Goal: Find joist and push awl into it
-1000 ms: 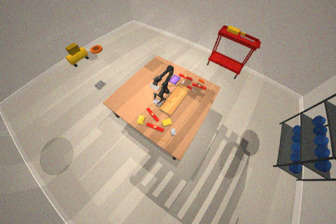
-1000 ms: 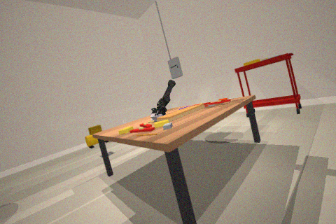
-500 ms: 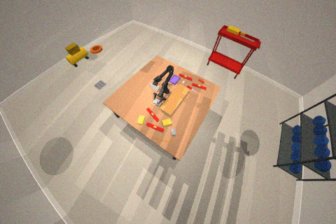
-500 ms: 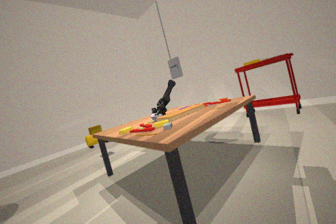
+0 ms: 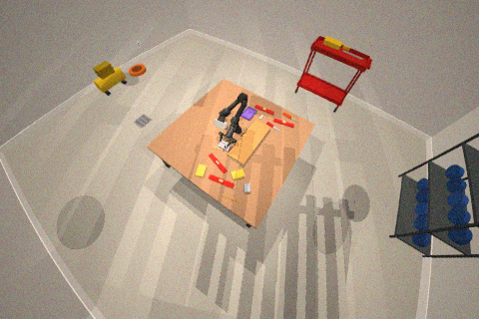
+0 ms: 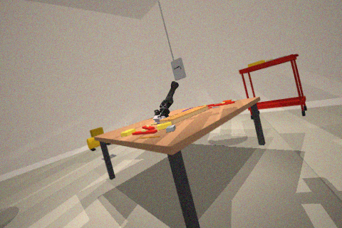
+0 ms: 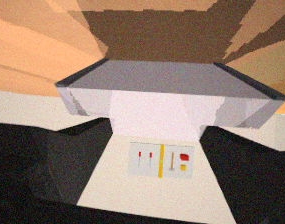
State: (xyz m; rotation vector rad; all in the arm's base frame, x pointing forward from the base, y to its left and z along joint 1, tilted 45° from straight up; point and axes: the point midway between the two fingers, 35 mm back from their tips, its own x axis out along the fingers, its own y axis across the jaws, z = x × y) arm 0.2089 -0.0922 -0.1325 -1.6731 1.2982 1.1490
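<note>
Now: gripper tip 10 mm short of the grey stud finder and 10 mm above it. The rest, counted from my gripper tip: small grey block (430 mm ahead, 160 mm to the right, 50 mm below); awl (20 mm to the right, 60 mm below); purple flat tray (100 mm behind, 520 mm to the left, 50 mm below).
</note>
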